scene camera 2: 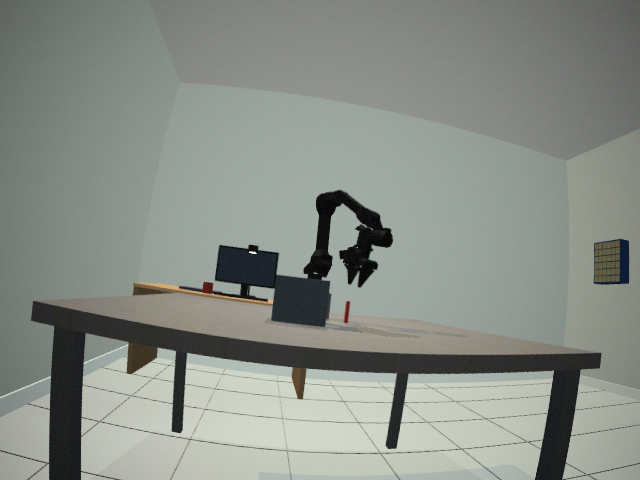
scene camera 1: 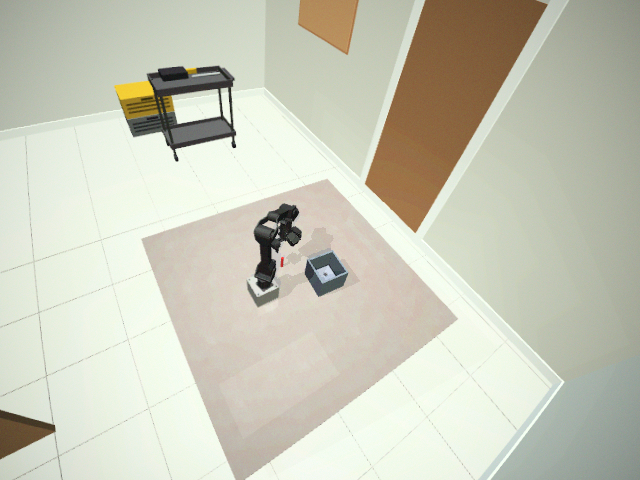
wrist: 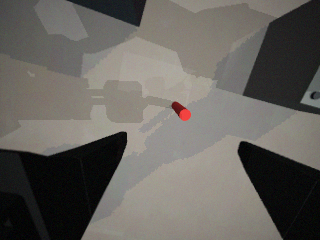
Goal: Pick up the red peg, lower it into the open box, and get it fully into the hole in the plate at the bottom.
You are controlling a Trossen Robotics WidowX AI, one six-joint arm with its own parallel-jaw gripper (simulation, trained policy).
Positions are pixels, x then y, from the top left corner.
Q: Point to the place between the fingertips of my gripper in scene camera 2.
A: At 354,285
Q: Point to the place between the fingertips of my gripper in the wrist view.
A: At 181,141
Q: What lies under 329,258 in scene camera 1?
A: A grey box.
